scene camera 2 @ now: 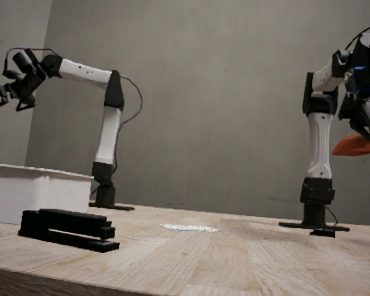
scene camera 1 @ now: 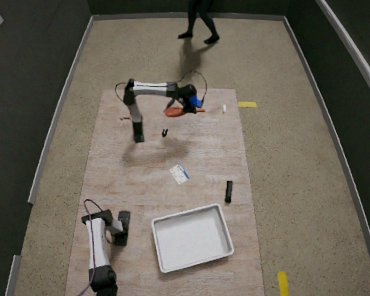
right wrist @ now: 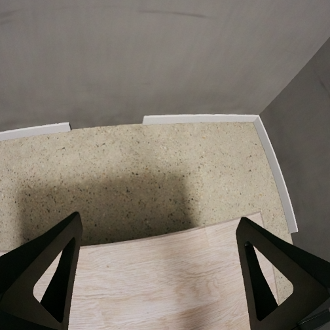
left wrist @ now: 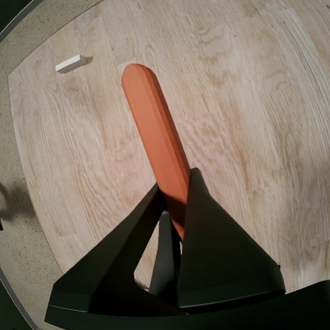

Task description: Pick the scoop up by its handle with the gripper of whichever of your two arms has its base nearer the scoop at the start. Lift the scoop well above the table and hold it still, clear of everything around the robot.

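Places are measured from the left arm's base along level axes (x back, y up, z left), in millimetres.
Where they show: left gripper, fingertip midpoint: (scene camera 1: 196, 112); right gripper, fingertip midpoint: (scene camera 2: 6, 109); left arm's base at its link origin: (scene camera 2: 313, 228) (scene camera 1: 138, 130); right arm's base at its link origin: (scene camera 2: 104, 207) (scene camera 1: 122, 228).
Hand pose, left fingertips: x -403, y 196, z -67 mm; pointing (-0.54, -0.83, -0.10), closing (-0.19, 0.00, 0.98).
Observation:
Things, the pixels of their top centre, and the offset from my left fingertips. Level surfaces: height alone.
- orange scoop at its top centre: (scene camera 2: 364, 132) (scene camera 1: 185, 109) dx +69, dy +32, dz +14 mm
- table at its surface level: dy -197 mm
- white tray at its top centre: (scene camera 2: 17, 168) (scene camera 1: 191, 236) dx +187, dy -100, dz -719 mm
- black stapler-like object at its top centre: (scene camera 2: 69, 211) (scene camera 1: 230, 190) dx -105, dy -156, dz -501 mm
- flat card at its top centre: (scene camera 2: 189, 227) (scene camera 1: 178, 174) dx +181, dy -195, dz -320 mm
- small black item at its top centre: (scene camera 2: 322, 229) (scene camera 1: 164, 132) dx +218, dy -181, dz +4 mm
- small white block at its top centre: (scene camera 1: 224, 108) dx -262, dy -174, dz +122 mm
The orange scoop (scene camera 1: 174, 112) (scene camera 2: 352, 145) (left wrist: 155, 135) hangs in the air above the table (scene camera 1: 135, 180) (left wrist: 240, 125), its bowl partly cut off by the right edge of scene camera 2. My left gripper (scene camera 1: 189, 109) (left wrist: 181, 181) is shut on the scoop's handle; the handle's end sticks out past the fingertips in the left wrist view. The bowl is out of sight there. My right gripper (scene camera 2: 13, 102) (right wrist: 161, 224) is open and empty, raised at the left of scene camera 2, with its fingers wide apart in the right wrist view.
A white tray (scene camera 1: 162, 267) (scene camera 2: 62, 192) stands near a black stapler-like object (scene camera 1: 228, 191) (scene camera 2: 67, 230). A flat card (scene camera 1: 179, 174) (scene camera 2: 189, 228), a small black item (scene camera 1: 164, 132) and a small white block (scene camera 1: 224, 108) (left wrist: 71, 64) lie on the table. A person's legs (scene camera 1: 202, 22) show beyond it.

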